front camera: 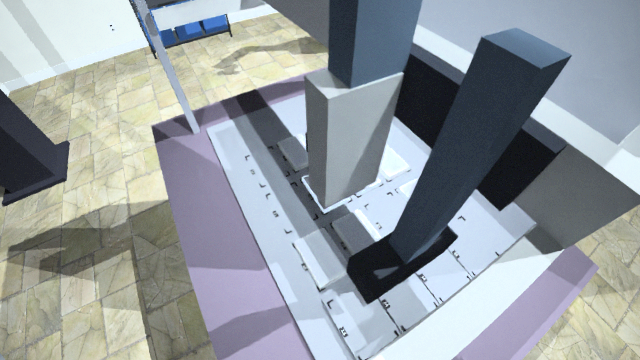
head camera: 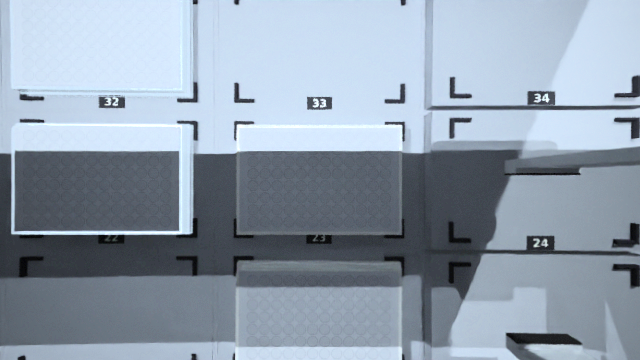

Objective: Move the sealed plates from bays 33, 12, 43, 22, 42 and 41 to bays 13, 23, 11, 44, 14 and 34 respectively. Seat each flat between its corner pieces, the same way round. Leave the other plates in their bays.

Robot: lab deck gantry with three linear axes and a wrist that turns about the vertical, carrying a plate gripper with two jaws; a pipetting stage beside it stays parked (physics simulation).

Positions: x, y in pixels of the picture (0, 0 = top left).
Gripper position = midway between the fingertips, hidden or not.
My gripper shows in the front camera view (381, 285) and in the head camera view (535, 253). The same spot on a bay 33: (front camera: 386, 209) is (head camera: 284, 43).
